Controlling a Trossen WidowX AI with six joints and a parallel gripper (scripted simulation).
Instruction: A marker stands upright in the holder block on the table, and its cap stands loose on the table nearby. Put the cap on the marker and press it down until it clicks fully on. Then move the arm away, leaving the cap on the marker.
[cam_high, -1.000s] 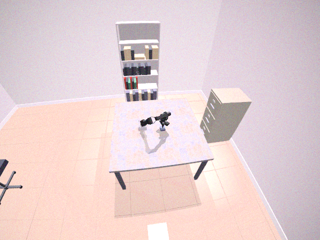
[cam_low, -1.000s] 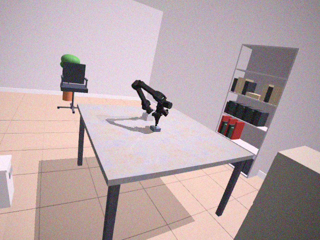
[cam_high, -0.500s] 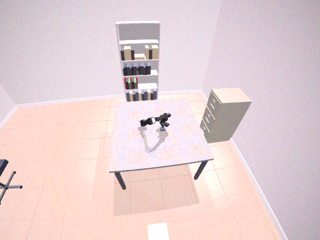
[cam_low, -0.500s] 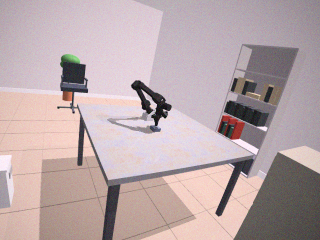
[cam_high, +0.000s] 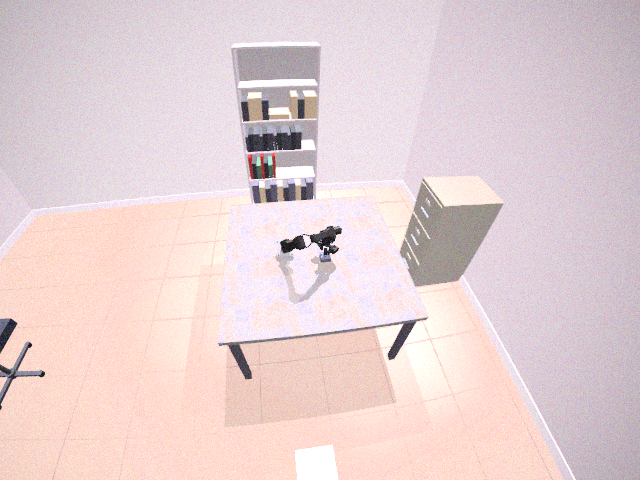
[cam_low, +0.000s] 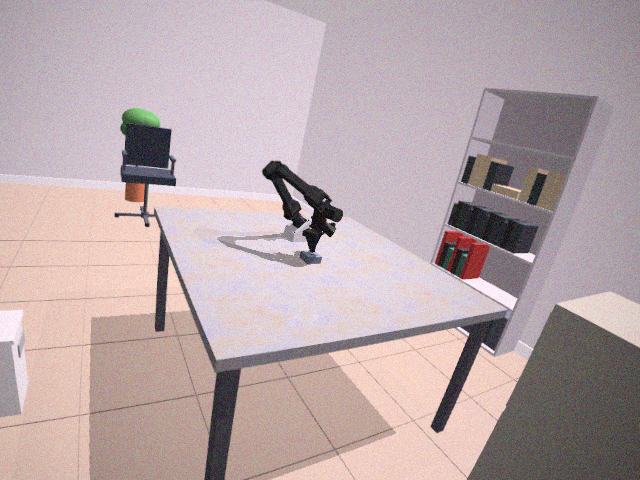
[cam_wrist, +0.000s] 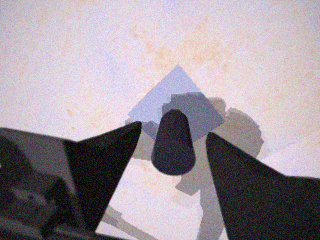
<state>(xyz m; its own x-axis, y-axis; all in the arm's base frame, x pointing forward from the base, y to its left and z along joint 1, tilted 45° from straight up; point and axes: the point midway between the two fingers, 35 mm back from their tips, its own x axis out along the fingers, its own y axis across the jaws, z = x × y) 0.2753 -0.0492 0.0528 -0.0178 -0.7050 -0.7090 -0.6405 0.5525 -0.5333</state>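
My gripper tip is 1 cm below the dark marker cap.
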